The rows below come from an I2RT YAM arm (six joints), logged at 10 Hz.
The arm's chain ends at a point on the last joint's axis. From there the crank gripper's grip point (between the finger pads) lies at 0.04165 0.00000 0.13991 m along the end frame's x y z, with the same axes.
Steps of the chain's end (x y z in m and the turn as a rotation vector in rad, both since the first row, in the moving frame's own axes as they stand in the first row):
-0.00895, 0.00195, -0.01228, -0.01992, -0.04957, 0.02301
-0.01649, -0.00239, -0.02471, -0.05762, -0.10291, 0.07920
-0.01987, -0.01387, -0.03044, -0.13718, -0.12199, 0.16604
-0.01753, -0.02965, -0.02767, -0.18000, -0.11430, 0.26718
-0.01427, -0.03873, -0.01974, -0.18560, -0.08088, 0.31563
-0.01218, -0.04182, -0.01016, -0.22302, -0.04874, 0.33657
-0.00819, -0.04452, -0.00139, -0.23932, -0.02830, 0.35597
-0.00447, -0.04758, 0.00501, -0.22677, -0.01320, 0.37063
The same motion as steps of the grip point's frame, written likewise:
-0.01598, 0.00563, -0.01043, -0.01992, -0.04957, 0.02301
-0.03151, 0.00849, -0.02150, -0.05762, -0.10291, 0.07920
-0.03923, 0.01091, -0.02823, -0.13718, -0.12199, 0.16604
-0.03829, 0.00427, -0.02714, -0.18000, -0.11430, 0.26718
-0.03156, -0.00198, -0.02049, -0.18560, -0.08088, 0.31563
-0.02637, 0.00126, -0.01332, -0.22302, -0.04874, 0.33657
-0.02051, 0.00176, -0.00599, -0.23932, -0.02830, 0.35597
-0.01487, -0.00216, 0.00027, -0.22677, -0.01320, 0.37063

